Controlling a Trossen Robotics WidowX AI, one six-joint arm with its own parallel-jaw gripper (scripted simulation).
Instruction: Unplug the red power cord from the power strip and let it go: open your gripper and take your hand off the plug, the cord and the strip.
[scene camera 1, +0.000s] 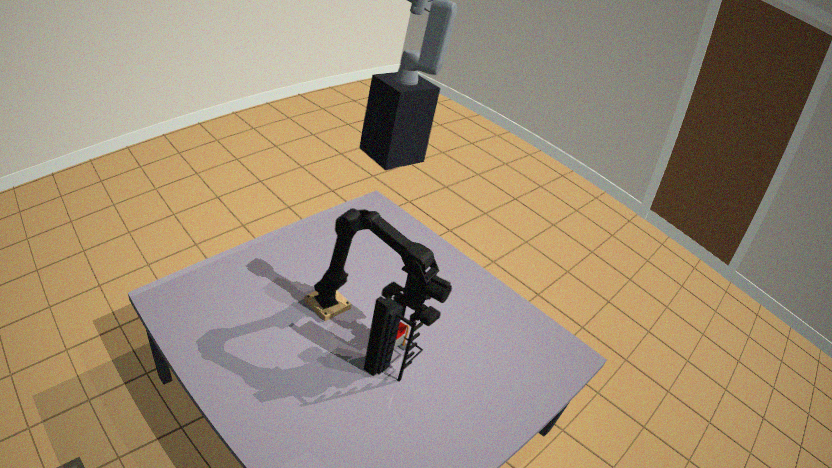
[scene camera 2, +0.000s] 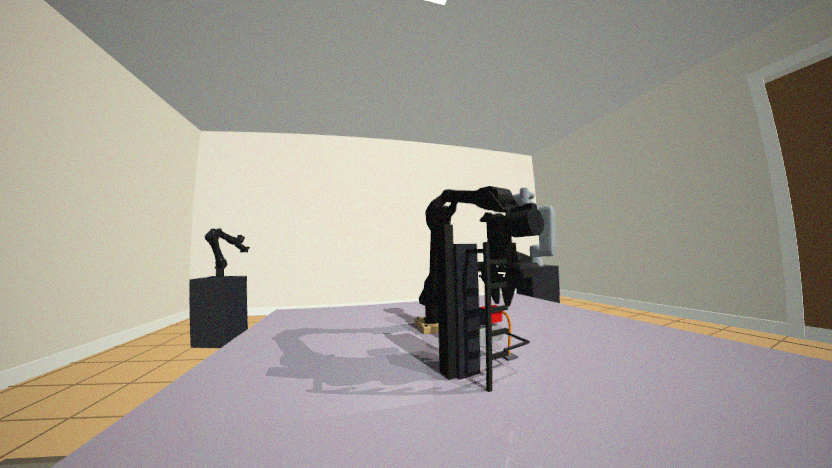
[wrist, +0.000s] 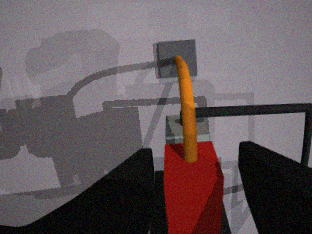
In view: the gripper (scene camera 2: 502, 305) and a thin black rack (scene camera 2: 486, 254).
The gripper is seen too in scene camera 1 (scene camera 1: 406, 322) and in the wrist view (wrist: 196, 156).
